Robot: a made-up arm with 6 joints.
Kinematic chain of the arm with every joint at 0, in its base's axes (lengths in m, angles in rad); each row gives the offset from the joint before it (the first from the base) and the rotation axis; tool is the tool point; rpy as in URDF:
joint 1: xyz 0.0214 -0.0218 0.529 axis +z
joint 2: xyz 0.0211 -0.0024 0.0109 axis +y
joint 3: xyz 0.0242 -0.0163 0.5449 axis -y
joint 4: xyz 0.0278 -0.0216 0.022 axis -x
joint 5: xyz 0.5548 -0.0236 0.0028 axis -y
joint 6: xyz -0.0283 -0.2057 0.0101 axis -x
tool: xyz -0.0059 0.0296 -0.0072 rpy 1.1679 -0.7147 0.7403
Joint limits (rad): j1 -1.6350..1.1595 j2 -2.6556..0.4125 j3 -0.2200..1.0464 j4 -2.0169..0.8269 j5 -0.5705..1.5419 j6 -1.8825..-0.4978
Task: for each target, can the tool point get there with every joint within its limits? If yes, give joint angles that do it. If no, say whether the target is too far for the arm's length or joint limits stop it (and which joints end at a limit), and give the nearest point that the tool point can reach.
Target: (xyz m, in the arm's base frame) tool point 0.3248 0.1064 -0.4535
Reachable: no: joint limits stop it (at a limit: joint 1, joint 2, joint 3, joint 4) | nearest point -0.0970 0.5943 -0.4084 | short by 0.647 m
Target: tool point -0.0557 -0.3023 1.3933
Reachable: yes | joints 0.4465 -0.9255 0.4622 -0.7668 0.3835 -1.6022
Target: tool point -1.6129 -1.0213 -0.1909
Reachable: no: too far | nearest point -0.8981 -0.5841 0.1252 | short by 0.896 m
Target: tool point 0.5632 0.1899 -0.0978
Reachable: no: joint limits stop it (at a limit: joint 2, joint 3, joint 5, joint 6) | nearest point 0.5799 0.1964 0.5148 | short by 0.613 m
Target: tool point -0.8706 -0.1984 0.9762
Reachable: yes | joints 0.0638 -1.6493 0.9209 -1.4152 -0.3802 -1.1386
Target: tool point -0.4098 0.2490 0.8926
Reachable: yes | joints -0.7444 -2.0541 -0.1032 -1.5284 -0.1219 -1.3153
